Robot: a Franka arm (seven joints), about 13 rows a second.
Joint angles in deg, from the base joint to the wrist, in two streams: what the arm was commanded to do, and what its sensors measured. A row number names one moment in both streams.
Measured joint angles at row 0:
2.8 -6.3 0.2 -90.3 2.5 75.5 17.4
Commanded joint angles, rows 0 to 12:
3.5 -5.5 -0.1 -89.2 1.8 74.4 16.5
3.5 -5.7 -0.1 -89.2 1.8 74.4 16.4
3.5 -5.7 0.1 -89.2 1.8 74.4 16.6
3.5 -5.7 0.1 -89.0 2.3 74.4 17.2
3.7 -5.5 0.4 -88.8 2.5 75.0 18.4
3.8 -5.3 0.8 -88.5 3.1 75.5 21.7
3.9 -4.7 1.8 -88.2 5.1 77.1 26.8
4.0 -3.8 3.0 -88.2 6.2 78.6 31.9
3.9 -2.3 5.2 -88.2 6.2 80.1 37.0
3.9 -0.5 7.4 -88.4 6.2 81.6 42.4
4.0 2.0 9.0 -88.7 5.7 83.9 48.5
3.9 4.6 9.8 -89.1 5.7 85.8 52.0
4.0 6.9 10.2 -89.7 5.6 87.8 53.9
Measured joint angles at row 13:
3.9 0.7 9.4 -90.6 5.4 84.9 47.6
